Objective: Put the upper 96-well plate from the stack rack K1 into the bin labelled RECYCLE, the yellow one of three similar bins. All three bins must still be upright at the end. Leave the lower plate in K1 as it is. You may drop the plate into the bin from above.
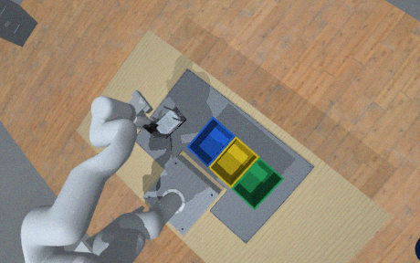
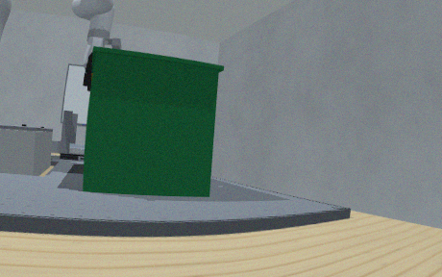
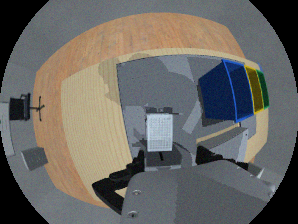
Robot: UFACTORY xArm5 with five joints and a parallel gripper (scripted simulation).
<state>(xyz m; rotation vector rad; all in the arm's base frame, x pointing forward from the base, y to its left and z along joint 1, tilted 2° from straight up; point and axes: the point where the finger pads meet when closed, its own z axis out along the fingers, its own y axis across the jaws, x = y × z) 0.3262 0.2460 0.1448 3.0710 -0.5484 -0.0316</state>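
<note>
Now: the 96-well plate 200 mm below my hand. The rest, counted from my hand: yellow bin (410 mm to the right, 150 mm below, 10 mm ahead); green bin (540 mm to the right, 150 mm below, 10 mm behind); blue bin (280 mm to the right, 150 mm below, 40 mm ahead).
</note>
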